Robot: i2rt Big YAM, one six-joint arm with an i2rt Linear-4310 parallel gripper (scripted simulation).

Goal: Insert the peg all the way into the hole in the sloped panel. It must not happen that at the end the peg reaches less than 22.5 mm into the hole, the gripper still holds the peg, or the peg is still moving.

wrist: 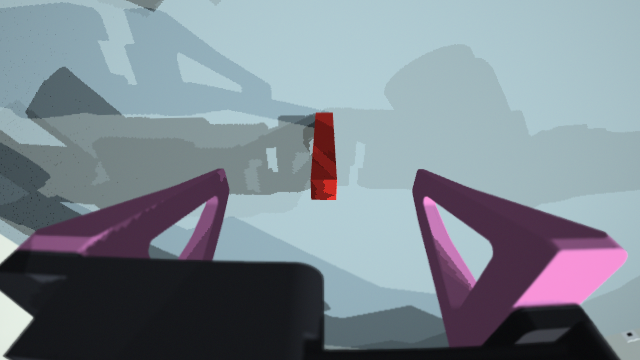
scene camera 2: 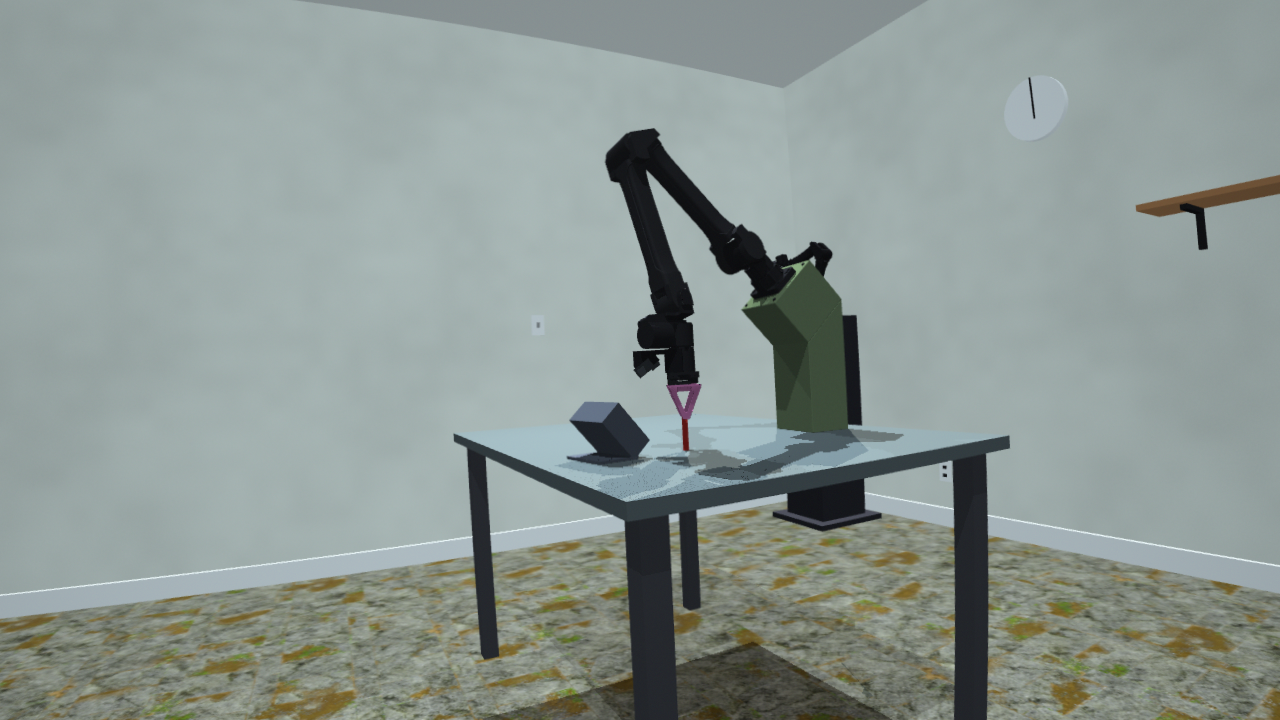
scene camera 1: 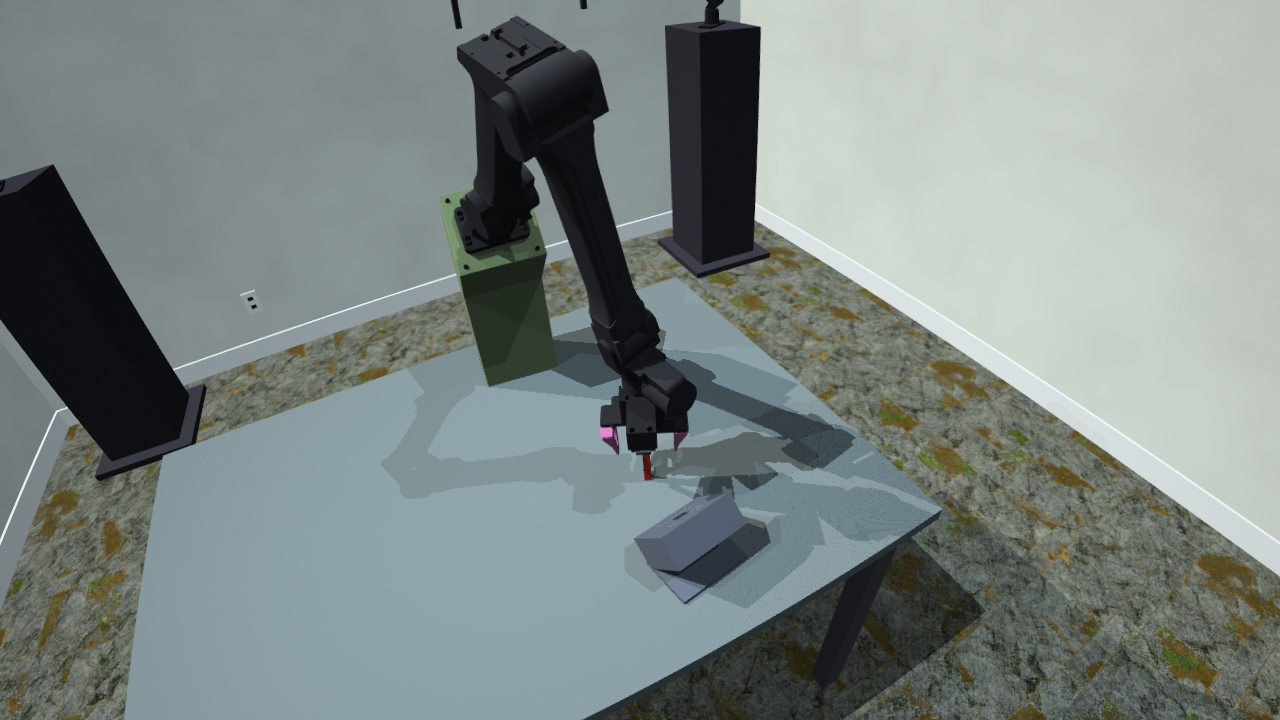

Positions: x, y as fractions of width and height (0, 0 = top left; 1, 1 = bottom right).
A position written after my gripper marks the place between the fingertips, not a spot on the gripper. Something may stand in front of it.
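Observation:
My gripper (wrist: 0.50, 0.50) is there for me to see, and so is a red peg (wrist: 0.51, 0.48).

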